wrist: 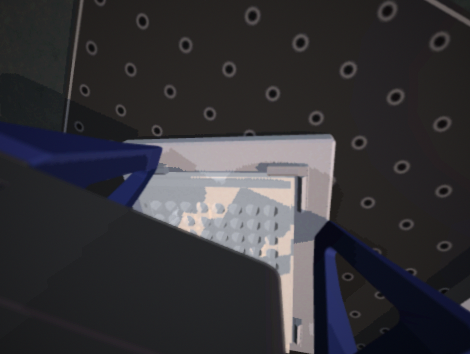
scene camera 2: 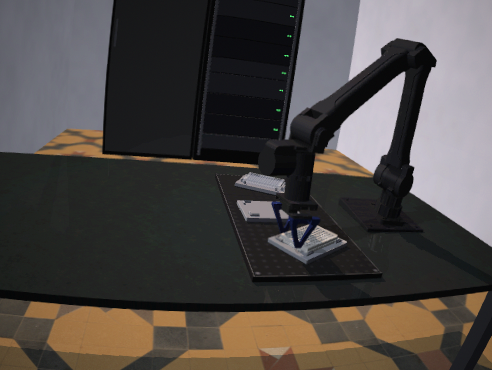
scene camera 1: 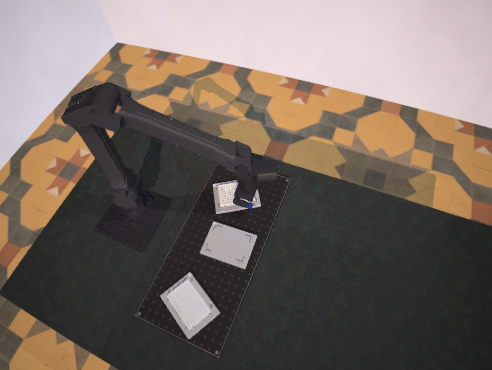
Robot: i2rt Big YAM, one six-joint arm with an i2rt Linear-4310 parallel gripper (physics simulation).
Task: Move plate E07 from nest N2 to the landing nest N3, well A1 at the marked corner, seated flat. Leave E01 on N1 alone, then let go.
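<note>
A white well plate lies on a light grey nest, inside its corner guides. My gripper is open and empty, low over this plate. In the wrist view one finger overlaps the nest's upper left corner and the other is at its right edge. The middle nest is bare, with corner guides showing. Another white plate sits on a third nest. Labels and the A1 mark are unreadable.
The nests stand on a black perforated board on a dark green table. The arm's base plate stands beside the board. A server rack stands behind the table.
</note>
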